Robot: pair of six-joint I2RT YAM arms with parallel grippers.
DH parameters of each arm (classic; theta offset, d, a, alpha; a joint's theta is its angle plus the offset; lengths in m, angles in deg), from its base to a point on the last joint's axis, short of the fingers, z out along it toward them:
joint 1: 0 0.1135 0.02 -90
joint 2: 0 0 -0.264 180
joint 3: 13.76 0 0.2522 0
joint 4: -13.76 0 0.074 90
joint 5: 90 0 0 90
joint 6: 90 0.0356 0 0
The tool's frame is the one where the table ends.
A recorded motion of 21 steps. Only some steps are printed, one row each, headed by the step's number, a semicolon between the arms.
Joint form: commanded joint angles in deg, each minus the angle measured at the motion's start. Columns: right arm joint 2, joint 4, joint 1, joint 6, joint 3, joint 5; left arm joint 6, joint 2, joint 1, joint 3, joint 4, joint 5.
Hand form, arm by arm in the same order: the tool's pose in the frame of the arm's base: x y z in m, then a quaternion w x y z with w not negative. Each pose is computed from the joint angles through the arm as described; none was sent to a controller.
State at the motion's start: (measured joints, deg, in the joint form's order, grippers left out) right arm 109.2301 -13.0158 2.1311 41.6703 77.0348 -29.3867; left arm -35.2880 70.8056 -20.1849 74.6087 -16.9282 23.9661
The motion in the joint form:
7: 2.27 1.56 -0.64 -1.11 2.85 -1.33; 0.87 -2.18 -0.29 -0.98 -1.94 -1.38
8: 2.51 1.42 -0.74 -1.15 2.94 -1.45; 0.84 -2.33 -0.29 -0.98 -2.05 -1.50
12: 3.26 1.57 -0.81 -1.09 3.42 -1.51; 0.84 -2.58 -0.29 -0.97 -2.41 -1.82
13: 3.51 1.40 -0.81 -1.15 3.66 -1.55; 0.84 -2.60 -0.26 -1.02 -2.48 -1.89
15: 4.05 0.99 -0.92 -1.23 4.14 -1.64; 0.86 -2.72 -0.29 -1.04 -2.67 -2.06
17: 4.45 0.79 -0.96 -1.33 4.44 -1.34; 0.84 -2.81 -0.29 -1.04 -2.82 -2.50
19: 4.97 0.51 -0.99 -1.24 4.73 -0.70; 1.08 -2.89 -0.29 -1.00 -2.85 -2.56
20: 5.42 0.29 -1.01 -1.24 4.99 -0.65; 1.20 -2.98 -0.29 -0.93 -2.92 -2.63
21: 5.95 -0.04 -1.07 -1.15 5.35 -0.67; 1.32 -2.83 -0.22 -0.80 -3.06 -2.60
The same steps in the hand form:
7: 0.4326 0.0295 0.2104 0.27123 0.19638 0.86890 0.36454; 0.2447 -0.1060 0.4149 0.46553 0.02614 0.78099 -0.41551
8: 0.4331 0.0288 0.2090 0.26905 0.19728 0.86939 0.36448; 0.2440 -0.1056 0.4153 0.46617 0.02537 0.78088 -0.41506
12: 0.4358 0.0283 0.2064 0.26796 0.19841 0.86941 0.36464; 0.2427 -0.1050 0.4157 0.46681 0.02345 0.78160 -0.41308
13: 0.4366 0.0284 0.2057 0.26665 0.19836 0.86991 0.36443; 0.2427 -0.1048 0.4154 0.46655 0.02267 0.78216 -0.41236
15: 0.4382 0.0276 0.2039 0.26338 0.19972 0.87089 0.36372; 0.2421 -0.1046 0.4154 0.46662 0.02192 0.78272 -0.41126
17: 0.4395 0.0272 0.2022 0.26263 0.20133 0.87198 0.36075; 0.2418 -0.1042 0.4155 0.46793 0.01930 0.78331 -0.40877
19: 0.4409 0.0266 0.1995 0.26087 0.20623 0.87354 0.35545; 0.2413 -0.1040 0.4160 0.46960 0.02078 0.78285 -0.40766
20: 0.4420 0.0265 0.1973 0.25799 0.20782 0.87450 0.35425; 0.2408 -0.1037 0.4167 0.47089 0.02140 0.78242 -0.40698
21: 0.4433 0.0260 0.1950 0.25403 0.21041 0.87536 0.35348; 0.2415 -0.1037 0.4166 0.47041 0.02160 0.78320 -0.40601

